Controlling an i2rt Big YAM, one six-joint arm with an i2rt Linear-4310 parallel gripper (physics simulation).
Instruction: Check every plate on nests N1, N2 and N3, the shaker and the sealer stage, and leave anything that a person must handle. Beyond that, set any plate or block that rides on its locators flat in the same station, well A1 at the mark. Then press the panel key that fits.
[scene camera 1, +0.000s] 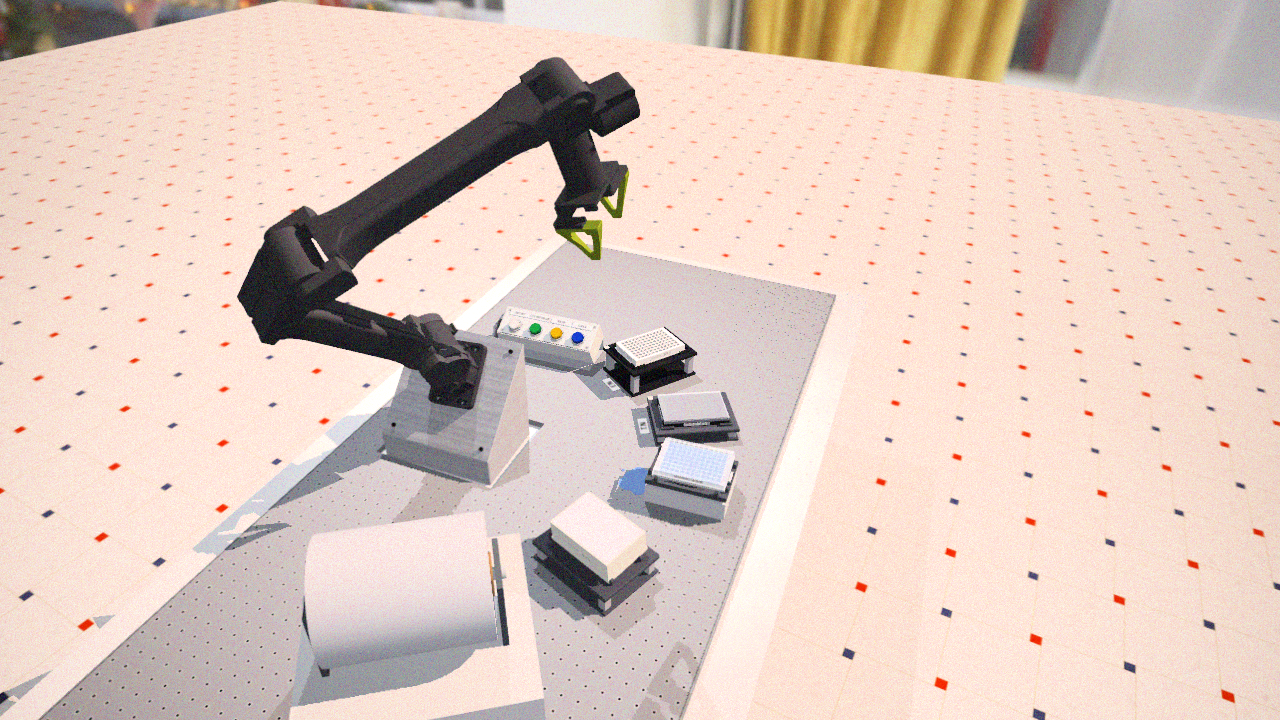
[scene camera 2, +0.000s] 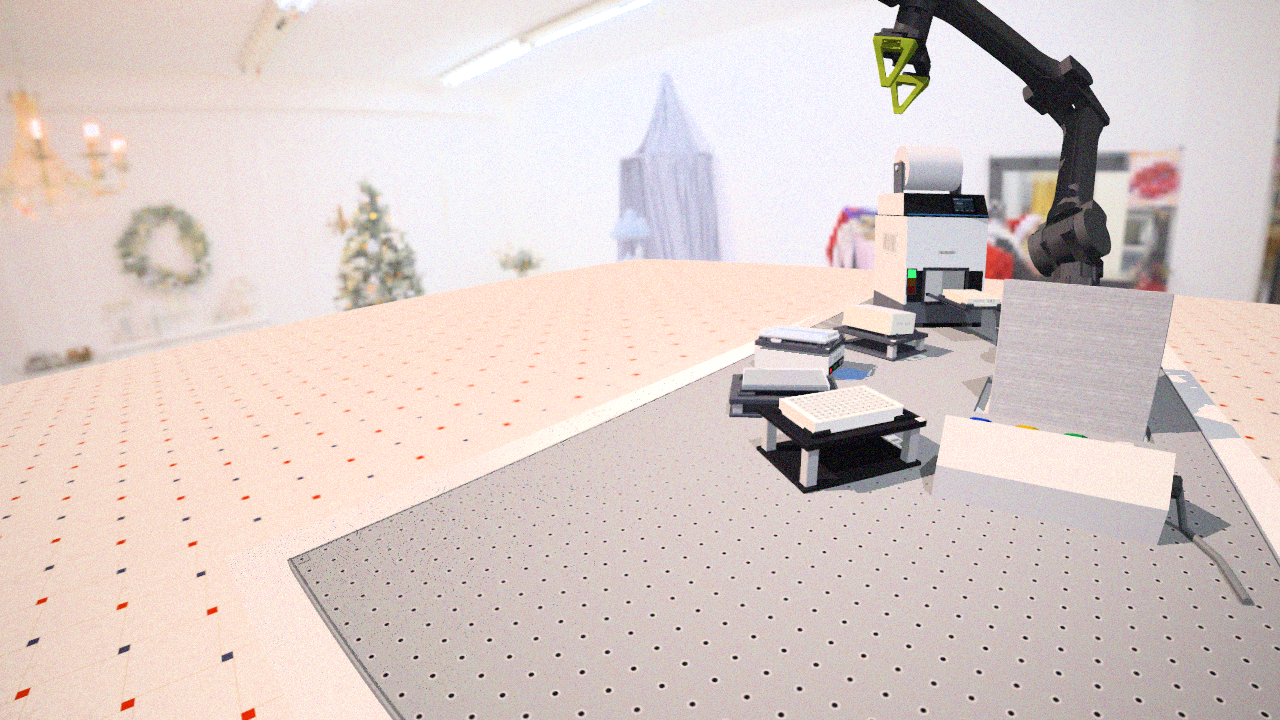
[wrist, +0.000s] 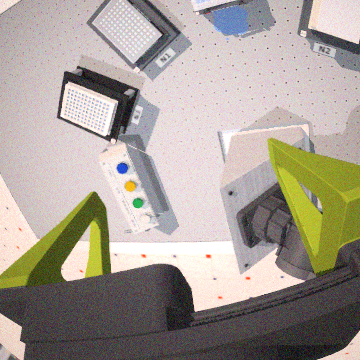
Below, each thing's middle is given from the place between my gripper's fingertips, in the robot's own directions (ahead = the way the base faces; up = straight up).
I see my gripper 400 mm above the white well plate (scene camera 1: 705, 466) and 160 mm short of it. Round my hand: cream plate (scene camera 1: 606, 542): 400 mm below, 210 mm to the right, 60 mm ahead; white cylinder device (scene camera 1: 372, 593): 610 mm to the right, 70 mm below, 20 mm ahead.
